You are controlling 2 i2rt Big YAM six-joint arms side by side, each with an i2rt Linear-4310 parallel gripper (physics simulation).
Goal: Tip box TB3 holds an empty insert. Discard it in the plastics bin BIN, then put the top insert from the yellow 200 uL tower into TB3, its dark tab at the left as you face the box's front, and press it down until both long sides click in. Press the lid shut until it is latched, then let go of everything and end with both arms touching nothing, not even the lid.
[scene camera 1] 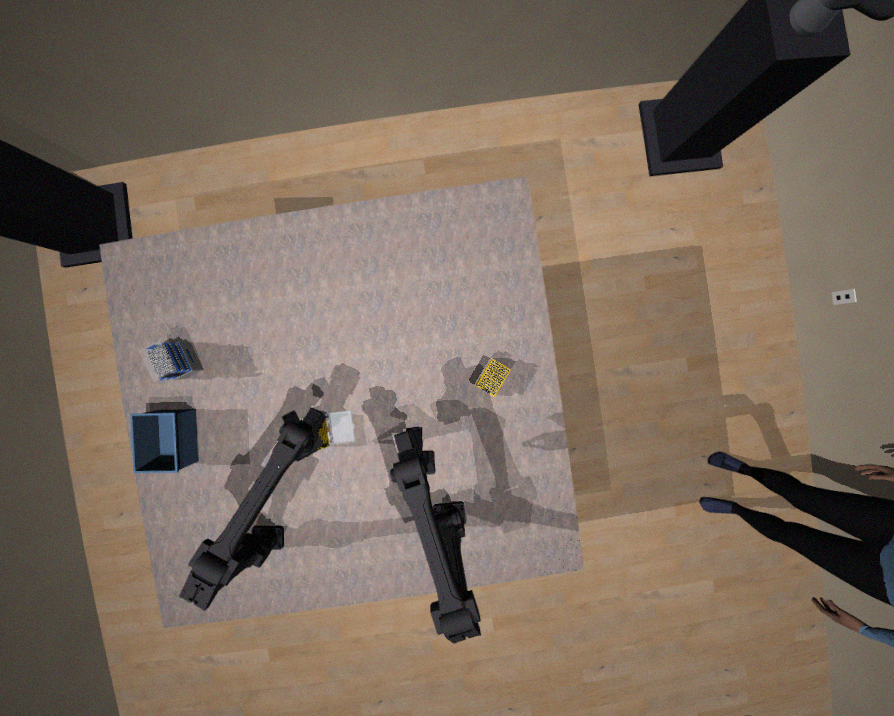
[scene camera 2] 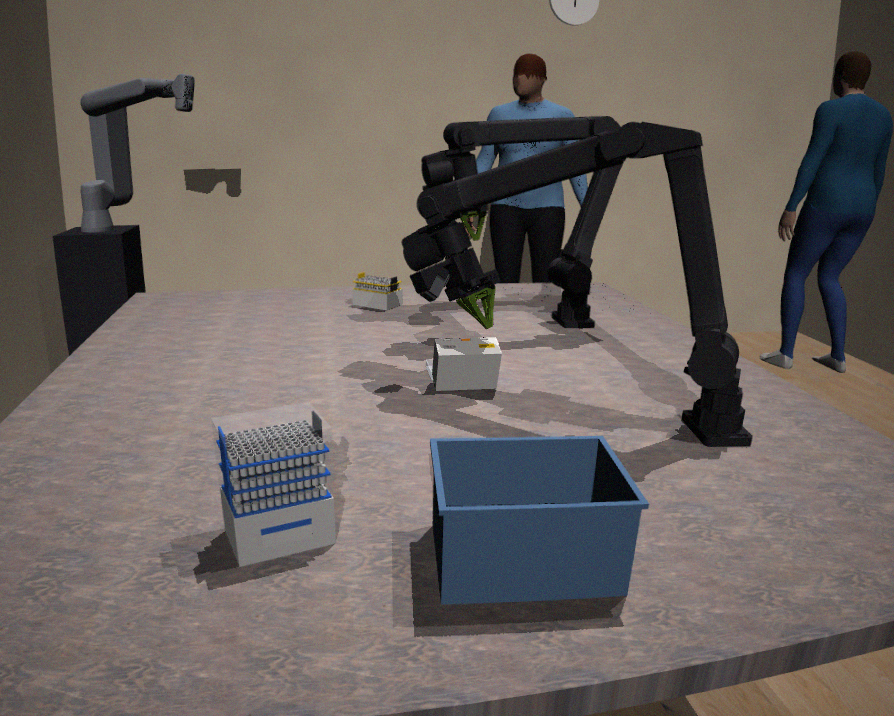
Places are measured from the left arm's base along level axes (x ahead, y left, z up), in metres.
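Where they show: left gripper, fingertip midpoint: (scene camera 2: 489, 327); right gripper, fingertip midpoint: (scene camera 2: 476, 240); left arm's base at its link origin: (scene camera 1: 268, 536) (scene camera 2: 715, 431); right arm's base at its link origin: (scene camera 1: 449, 513) (scene camera 2: 572, 321).
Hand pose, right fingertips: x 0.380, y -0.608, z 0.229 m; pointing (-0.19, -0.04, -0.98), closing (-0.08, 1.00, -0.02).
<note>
Each offset is from my right fingertips to the centre of the thing.
The white tip box TB3 @[dx +0.053, dy +0.354, dz -0.179 m] (scene camera 1: 341, 427) (scene camera 2: 467, 371) stands mid-table with its pale top on and small labels there; whether it is latched and what is inside cannot be told. My left gripper (scene camera 1: 323, 432) (scene camera 2: 488, 325) is shut and empty, its green fingertips close above the box, with a small gap in scene camera 2. My right gripper (scene camera 2: 476, 237) is shut and empty, high up beyond the left one; its fingers are hidden under its arm in scene camera 1. The yellow 200 uL tower (scene camera 1: 493, 376) (scene camera 2: 376, 296) stands apart from both grippers. The plastics bin BIN @[dx +0.012, dy +0.965, dz -0.169 m] (scene camera 1: 154, 441) (scene camera 2: 537, 555) is blue and open-topped.
A tower with blue inserts @[dx +0.306, dy +0.923, dz -0.152 m] (scene camera 1: 168, 359) (scene camera 2: 279, 514) stands near the bin, at the left in scene camera 2. The table's edge (scene camera 2: 746, 656) runs along the near side. A grey robot arm (scene camera 2: 111, 149) and two people stand beyond the table.
</note>
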